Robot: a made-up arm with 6 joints.
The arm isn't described. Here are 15 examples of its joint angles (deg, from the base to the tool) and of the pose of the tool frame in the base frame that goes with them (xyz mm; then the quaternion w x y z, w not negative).
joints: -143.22 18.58 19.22 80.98 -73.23 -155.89
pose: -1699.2 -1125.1 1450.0 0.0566 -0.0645 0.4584 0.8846
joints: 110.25 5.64 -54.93 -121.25 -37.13 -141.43
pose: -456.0 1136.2 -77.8 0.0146 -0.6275 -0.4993 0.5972
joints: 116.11 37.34 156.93 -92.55 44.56 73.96
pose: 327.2 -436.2 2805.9 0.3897 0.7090 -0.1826 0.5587
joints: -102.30 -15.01 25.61 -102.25 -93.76 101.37
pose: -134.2 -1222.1 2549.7 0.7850 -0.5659 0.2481 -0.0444
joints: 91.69 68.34 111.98 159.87 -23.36 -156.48
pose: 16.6 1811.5 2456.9 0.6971 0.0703 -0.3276 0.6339
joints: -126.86 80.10 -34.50 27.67 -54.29 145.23
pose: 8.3 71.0 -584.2 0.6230 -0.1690 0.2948 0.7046
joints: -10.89 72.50 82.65 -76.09 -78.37 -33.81
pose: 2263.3 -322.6 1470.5 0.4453 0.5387 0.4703 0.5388
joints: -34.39 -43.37 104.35 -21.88 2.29 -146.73
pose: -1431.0 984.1 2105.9 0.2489 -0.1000 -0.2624 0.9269
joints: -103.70 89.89 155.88 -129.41 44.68 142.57
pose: -398.9 -1297.0 2576.6 0.4671 -0.0233 0.0626 -0.8817
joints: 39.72 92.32 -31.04 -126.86 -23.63 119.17
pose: -158.6 -120.8 -671.6 0.2352 -0.1337 0.8858 0.3771
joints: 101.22 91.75 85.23 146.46 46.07 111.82
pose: -495.5 2368.2 741.2 0.2222 0.0642 0.8079 0.5420
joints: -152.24 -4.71 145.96 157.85 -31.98 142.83
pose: 1331.3 735.6 2113.9 0.3345 -0.9372 -0.0844 -0.0519
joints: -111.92 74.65 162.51 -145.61 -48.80 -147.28
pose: -158.8 -489.9 2828.6 0.1874 0.7294 0.0037 0.6579
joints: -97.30 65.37 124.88 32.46 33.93 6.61
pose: -140.2 -1419.6 2759.6 0.3348 -0.6301 0.0598 -0.6981
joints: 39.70 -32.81 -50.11 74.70 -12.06 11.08
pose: 1327.4 988.7 837.0 0.4703 -0.8511 0.1679 0.1621
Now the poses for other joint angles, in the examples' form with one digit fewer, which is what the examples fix.
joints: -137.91 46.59 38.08 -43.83 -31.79 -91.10
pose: -1645 -1608 1063 0.294 0.557 -0.697 -0.343
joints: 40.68 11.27 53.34 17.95 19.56 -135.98
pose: 1137 989 2698 0.295 0.526 -0.078 0.794
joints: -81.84 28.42 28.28 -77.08 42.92 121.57
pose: 221 -2188 1471 0.389 -0.033 0.536 -0.749
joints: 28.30 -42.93 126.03 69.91 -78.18 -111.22
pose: -1532 -993 1541 0.255 0.638 -0.648 0.328
